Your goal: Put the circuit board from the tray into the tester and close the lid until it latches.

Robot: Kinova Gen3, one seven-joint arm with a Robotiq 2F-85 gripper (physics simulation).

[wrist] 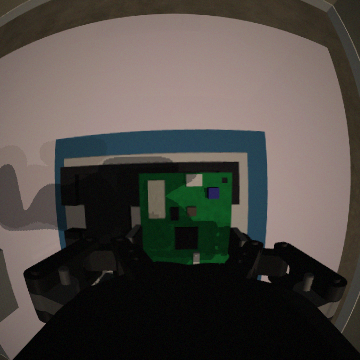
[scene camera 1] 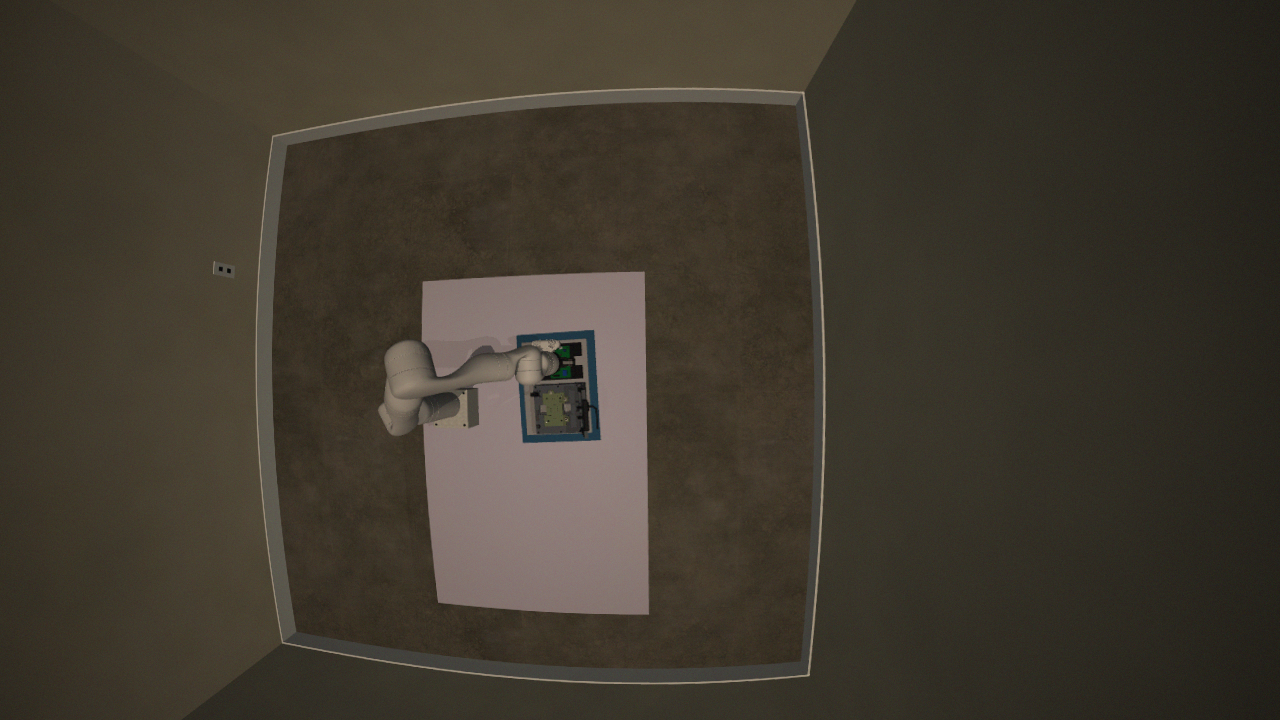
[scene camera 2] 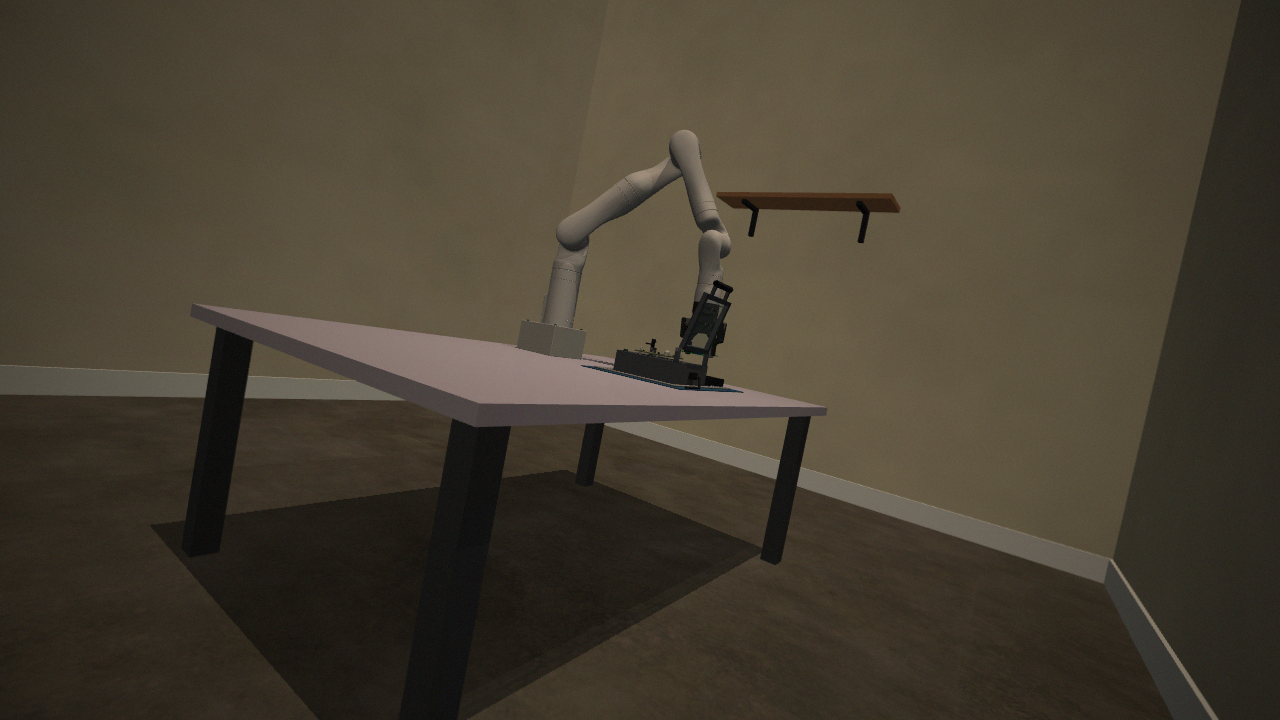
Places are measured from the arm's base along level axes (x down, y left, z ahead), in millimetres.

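Pixels of known places: gripper, fingertip midpoint: [wrist: 185, 237] [scene camera 2: 698, 355]; arm's base, link origin: [scene camera 1: 449, 404] [scene camera 2: 557, 326].
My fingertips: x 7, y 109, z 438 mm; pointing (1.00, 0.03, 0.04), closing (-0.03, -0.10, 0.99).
Ahead of a thing's pixels: the offset from my fingertips to its top centre. "pt": to the spot under its first point. Level surfaces: height alone.
The green circuit board @(dx -19, dy -1, dz +0 mm) [wrist: 186, 200] [scene camera 1: 565, 351] is held level between the fingertips of my gripper [wrist: 185, 237], which is shut on its two side edges. The board is above the black tray [wrist: 105, 185] [scene camera 1: 577, 347] and covers part of it in the wrist view. The grey tester [scene camera 1: 535, 420] [scene camera 2: 657, 365] stands beside the tray, with a yellow-green plate @(pt dx +13, dy -166, dz -41 mm) [scene camera 1: 555, 409] on its top. Its dark lid @(dx -144, dy -172, dz +80 mm) [scene camera 2: 705, 322] is tilted up, open. In scene camera 2, the lid and tester hide much of the gripper, and the board cannot be made out there.
Tray and tester stand on a blue-bordered mat @(dx +80 mm) [scene camera 1: 595, 358] [wrist: 160, 139] on the pale table @(dx +82 mm) [scene camera 1: 537, 519] [scene camera 2: 420, 358]. The robot's base [scene camera 1: 469, 408] [scene camera 2: 552, 340] is to the mat's left in scene camera 1. A wooden shelf [scene camera 2: 805, 202] hangs on the wall.
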